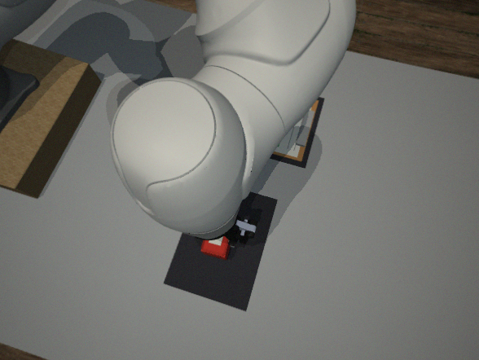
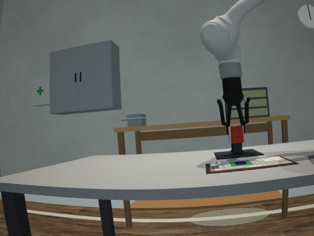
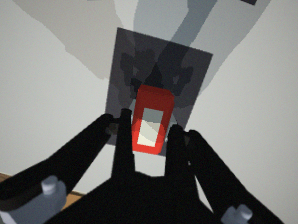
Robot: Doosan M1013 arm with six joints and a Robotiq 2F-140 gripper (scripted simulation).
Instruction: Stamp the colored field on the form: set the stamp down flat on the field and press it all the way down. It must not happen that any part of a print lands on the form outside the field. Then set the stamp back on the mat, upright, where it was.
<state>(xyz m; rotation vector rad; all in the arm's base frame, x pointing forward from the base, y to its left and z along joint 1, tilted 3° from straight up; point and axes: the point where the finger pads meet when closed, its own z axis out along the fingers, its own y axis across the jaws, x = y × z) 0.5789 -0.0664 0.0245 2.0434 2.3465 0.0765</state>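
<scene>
My hand is 7 cm above the dark mat. Also, from my hand: stamp (2 cm below); clipboard (29 cm to the left, 7 cm below, 2 cm behind).
</scene>
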